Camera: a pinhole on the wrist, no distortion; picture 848 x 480 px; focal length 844.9 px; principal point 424.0 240.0 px. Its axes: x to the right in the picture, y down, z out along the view. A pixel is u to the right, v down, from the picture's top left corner.
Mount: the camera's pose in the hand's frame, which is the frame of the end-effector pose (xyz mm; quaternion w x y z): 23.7 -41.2 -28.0 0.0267 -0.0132 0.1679 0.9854
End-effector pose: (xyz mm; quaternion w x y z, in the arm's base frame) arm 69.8 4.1 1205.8 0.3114 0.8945 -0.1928 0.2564
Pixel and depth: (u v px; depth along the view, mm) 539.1 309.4 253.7
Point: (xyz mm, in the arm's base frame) 117.7 -153.5 1061.4
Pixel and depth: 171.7 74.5 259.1
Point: 172.5 -212.0 1167.5
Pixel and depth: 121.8 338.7 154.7
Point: 177.0 -85.4 1160.1
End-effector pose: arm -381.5 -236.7 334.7 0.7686 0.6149 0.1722 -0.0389
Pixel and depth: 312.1 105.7 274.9
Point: -255.7 -415.5 440.1
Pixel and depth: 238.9 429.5 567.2
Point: -133.1 -742.2 415.5
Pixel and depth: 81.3 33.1 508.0
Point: -13.7 -545.7 559.0
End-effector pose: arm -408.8 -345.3 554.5 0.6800 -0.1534 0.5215 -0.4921
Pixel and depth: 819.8 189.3 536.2
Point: 83.2 -206.7 743.6
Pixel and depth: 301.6 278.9 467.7
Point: -1.6 -499.8 616.3
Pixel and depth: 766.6 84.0 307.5
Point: -139.1 -276.5 622.8
